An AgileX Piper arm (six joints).
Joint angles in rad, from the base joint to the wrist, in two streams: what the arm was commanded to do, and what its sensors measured. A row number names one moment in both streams.
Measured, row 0:
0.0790 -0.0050 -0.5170 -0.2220 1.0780 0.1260
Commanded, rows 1 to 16:
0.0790 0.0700 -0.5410 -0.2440 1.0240 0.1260
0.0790 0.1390 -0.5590 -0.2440 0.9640 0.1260
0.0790 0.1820 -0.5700 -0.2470 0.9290 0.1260
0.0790 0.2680 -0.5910 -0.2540 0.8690 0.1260
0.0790 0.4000 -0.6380 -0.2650 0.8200 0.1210
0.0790 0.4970 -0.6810 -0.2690 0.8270 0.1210
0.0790 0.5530 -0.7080 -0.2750 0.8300 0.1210
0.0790 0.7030 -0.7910 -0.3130 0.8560 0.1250
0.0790 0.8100 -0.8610 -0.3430 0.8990 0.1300
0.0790 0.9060 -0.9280 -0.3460 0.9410 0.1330
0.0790 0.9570 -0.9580 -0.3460 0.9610 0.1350
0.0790 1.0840 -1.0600 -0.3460 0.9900 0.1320
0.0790 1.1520 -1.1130 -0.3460 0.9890 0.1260
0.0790 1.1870 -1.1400 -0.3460 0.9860 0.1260
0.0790 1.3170 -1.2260 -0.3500 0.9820 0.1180
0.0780 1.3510 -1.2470 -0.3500 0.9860 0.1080
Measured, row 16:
0.0790 1.2760 -1.1960 -0.3350 0.9750 0.1260
